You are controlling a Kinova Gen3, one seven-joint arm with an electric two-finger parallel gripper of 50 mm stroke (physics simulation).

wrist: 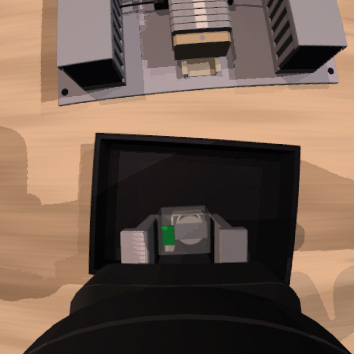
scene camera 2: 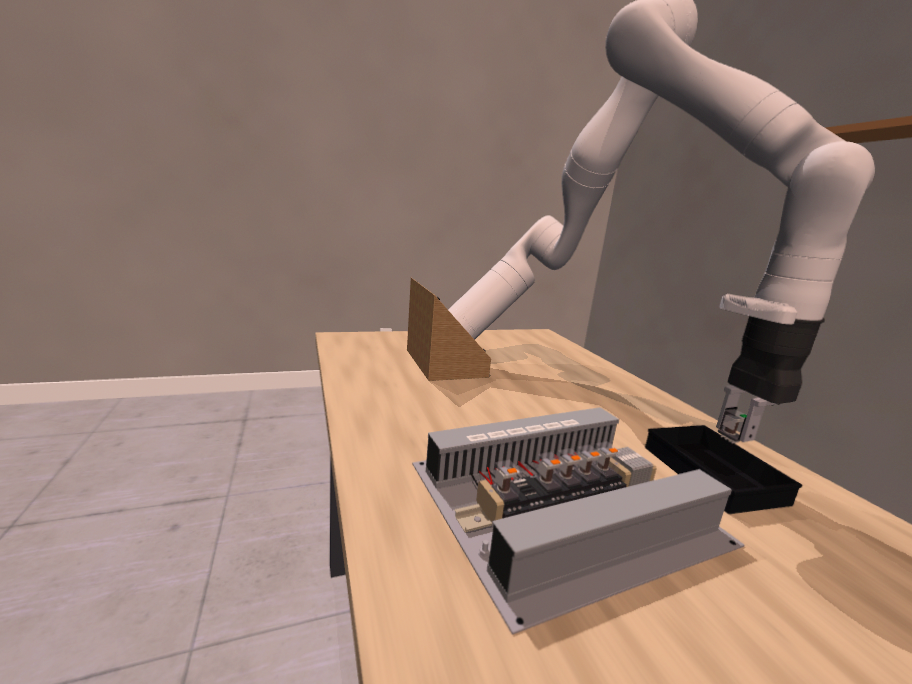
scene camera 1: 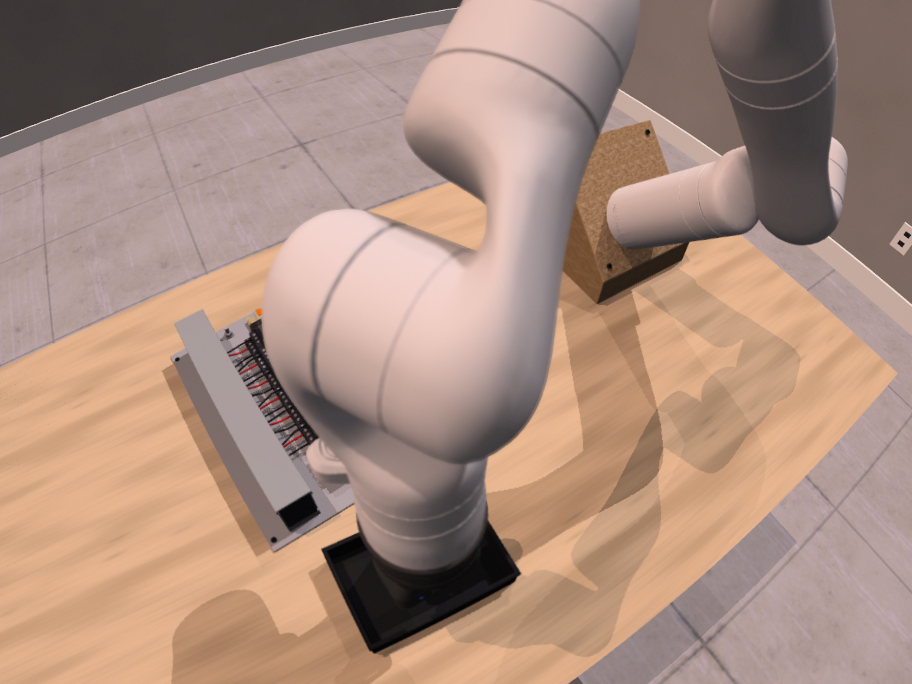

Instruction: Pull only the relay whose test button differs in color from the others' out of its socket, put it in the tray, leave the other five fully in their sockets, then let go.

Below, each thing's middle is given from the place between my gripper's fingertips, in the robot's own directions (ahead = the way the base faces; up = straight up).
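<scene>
With respect to the grey base plate (scene camera 2: 551, 603), my gripper is 7 cm above it, 27 cm to the left of it and 3 cm short of it. End stop (scene camera 2: 490, 502): 5 cm below my hand, 38 cm to the right of it and 6 cm ahead of it.
</scene>
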